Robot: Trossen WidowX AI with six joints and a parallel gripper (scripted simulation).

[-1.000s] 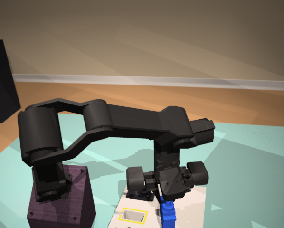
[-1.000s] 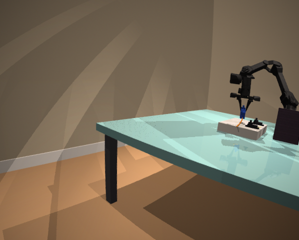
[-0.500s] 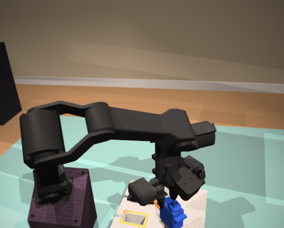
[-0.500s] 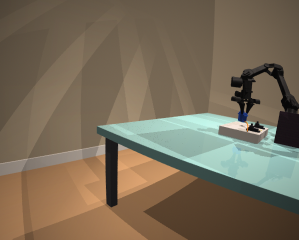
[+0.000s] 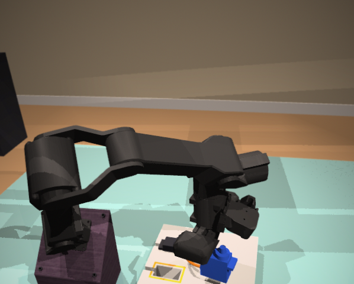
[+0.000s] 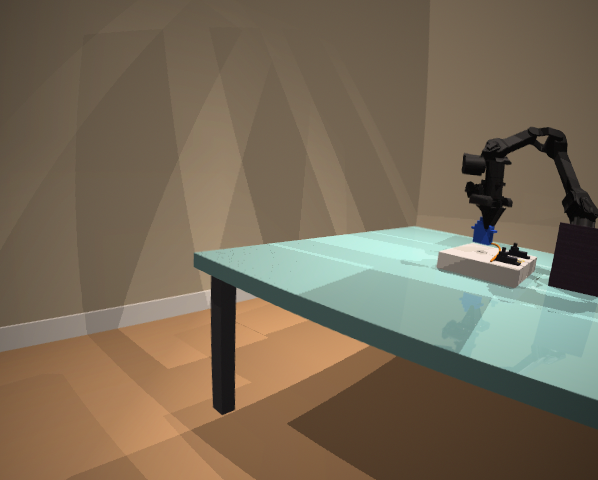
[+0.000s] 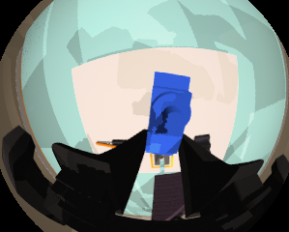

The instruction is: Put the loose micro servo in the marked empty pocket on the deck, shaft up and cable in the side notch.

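Right now the deck is 20 mm ahead of my gripper tip and 100 mm below it.
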